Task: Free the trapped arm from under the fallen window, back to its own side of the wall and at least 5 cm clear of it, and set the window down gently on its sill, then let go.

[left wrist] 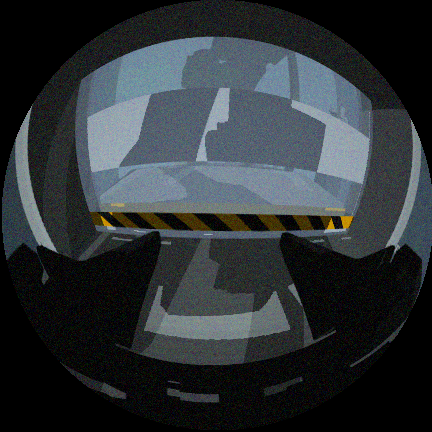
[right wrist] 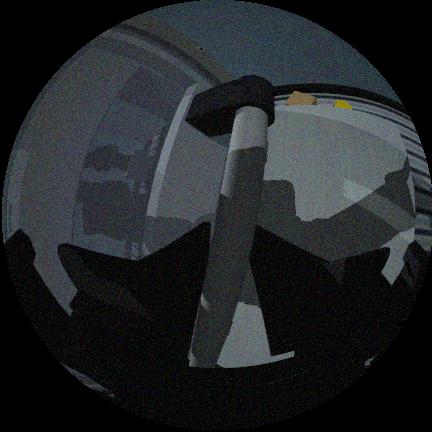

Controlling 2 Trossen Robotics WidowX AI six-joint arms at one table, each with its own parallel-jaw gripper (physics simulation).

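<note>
The window shows in the left wrist view as a bluish glass pane with a yellow-and-black striped strip along its lower edge. My left gripper is open with nothing between its fingers, and the striped strip lies just beyond its fingertips. My right gripper is shut on the window's handle, a thick grey bar that runs up between its fingers to a black end mount. The handle leans slightly. The contact between the window's lower edge and its sill cannot be made out.
Dark wall-like surfaces flank the pane in the left wrist view. In the right wrist view a pale, shadowed surface lies right of the handle. A tan block and a small yellow object are beyond it, near a slatted surface.
</note>
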